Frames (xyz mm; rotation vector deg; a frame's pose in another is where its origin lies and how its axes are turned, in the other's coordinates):
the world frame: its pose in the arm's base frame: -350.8 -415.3 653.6 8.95 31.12 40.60
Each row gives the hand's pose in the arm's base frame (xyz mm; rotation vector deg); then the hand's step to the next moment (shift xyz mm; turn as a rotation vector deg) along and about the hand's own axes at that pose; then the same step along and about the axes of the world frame.
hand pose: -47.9 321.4 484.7 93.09 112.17 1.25
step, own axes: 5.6 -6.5 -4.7 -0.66 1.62 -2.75
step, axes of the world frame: -1.6 8.3 -4.9 -0.64 1.41 2.87
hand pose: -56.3 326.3 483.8 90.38 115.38 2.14
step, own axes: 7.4 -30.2 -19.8 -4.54 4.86 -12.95
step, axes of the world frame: -21.5 24.8 -16.8 -5.65 6.23 11.88
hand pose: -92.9 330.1 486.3 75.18 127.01 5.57
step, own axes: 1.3 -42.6 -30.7 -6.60 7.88 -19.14
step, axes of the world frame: -45.1 20.9 -16.9 -7.82 9.31 18.01
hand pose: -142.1 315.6 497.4 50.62 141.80 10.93
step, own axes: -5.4 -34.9 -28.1 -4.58 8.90 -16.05
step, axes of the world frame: -45.0 0.1 -3.0 -4.71 9.32 15.77
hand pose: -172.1 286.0 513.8 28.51 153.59 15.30
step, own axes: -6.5 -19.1 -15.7 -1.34 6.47 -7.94
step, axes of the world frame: -23.4 -8.9 5.4 -1.05 6.47 7.99
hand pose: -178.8 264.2 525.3 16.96 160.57 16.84
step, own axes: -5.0 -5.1 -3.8 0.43 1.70 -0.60
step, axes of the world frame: -4.3 -5.3 4.2 0.52 1.67 0.62
